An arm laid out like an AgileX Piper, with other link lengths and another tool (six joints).
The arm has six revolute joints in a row. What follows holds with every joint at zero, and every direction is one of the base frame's. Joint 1 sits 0.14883 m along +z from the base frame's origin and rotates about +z. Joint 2 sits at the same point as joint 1 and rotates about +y. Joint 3 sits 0.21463 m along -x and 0.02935 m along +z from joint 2 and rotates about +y. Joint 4 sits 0.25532 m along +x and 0.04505 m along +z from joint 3 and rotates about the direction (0.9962, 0, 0.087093). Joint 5 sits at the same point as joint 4 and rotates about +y. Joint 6 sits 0.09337 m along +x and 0.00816 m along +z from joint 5 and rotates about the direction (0.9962, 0, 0.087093). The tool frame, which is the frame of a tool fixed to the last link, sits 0.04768 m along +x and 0.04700 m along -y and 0.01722 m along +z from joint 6; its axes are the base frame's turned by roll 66.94, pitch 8.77 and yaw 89.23 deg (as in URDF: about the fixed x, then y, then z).
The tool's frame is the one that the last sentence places.
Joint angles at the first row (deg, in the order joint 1, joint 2, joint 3, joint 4, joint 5, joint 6):
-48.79 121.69 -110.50 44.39 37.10 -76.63
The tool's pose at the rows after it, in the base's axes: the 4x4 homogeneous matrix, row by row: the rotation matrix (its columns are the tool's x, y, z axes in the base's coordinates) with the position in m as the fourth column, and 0 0 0 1 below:
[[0.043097, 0.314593, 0.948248, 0.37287], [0.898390, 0.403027, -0.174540, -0.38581], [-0.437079, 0.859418, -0.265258, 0.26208], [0, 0, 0, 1]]
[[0.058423, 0.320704, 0.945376, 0.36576], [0.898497, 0.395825, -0.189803, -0.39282], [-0.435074, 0.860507, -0.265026, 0.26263], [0, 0, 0, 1]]
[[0.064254, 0.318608, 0.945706, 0.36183], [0.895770, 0.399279, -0.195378, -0.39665], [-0.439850, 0.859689, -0.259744, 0.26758], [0, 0, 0, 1]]
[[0.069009, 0.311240, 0.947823, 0.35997], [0.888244, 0.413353, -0.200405, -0.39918], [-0.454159, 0.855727, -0.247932, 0.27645], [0, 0, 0, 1]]
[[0.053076, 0.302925, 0.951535, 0.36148], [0.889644, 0.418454, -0.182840, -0.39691], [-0.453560, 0.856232, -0.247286, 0.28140], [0, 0, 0, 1]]
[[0.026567, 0.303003, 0.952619, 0.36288], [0.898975, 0.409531, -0.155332, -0.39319], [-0.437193, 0.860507, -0.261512, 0.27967], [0, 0, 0, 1]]
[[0.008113, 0.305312, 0.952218, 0.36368], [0.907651, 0.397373, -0.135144, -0.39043], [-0.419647, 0.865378, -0.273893, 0.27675], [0, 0, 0, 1]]
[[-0.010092, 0.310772, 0.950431, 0.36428], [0.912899, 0.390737, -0.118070, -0.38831], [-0.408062, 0.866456, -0.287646, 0.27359], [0, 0, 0, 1]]
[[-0.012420, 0.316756, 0.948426, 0.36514], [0.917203, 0.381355, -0.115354, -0.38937], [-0.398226, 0.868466, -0.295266, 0.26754], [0, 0, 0, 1]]
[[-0.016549, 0.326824, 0.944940, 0.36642], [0.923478, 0.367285, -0.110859, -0.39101], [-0.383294, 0.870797, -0.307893, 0.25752], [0, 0, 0, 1]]
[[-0.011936, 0.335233, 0.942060, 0.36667], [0.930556, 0.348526, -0.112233, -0.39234], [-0.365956, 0.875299, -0.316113, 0.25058], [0, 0, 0, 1]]
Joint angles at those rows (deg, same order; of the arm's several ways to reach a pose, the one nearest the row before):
-49.69 121.69 -110.49 44.39 37.47 -76.31
-50.81 121.79 -110.80 44.39 37.78 -76.19
-51.51 121.79 -111.66 44.34 38.43 -76.19
-51.90 121.79 -113.08 44.12 38.91 -76.19
-51.90 121.79 -114.16 44.12 40.42 -76.19
-51.90 121.79 -114.43 44.12 42.46 -76.08
-51.90 121.81 -114.43 44.12 43.97 -75.80
-51.90 121.91 -114.42 43.90 45.19 -75.71
-51.90 122.57 -114.45 43.89 45.24 -75.60
-51.90 123.64 -114.46 43.89 45.28 -75.52
-51.90 124.31 -114.45 43.74 45.27 -74.73

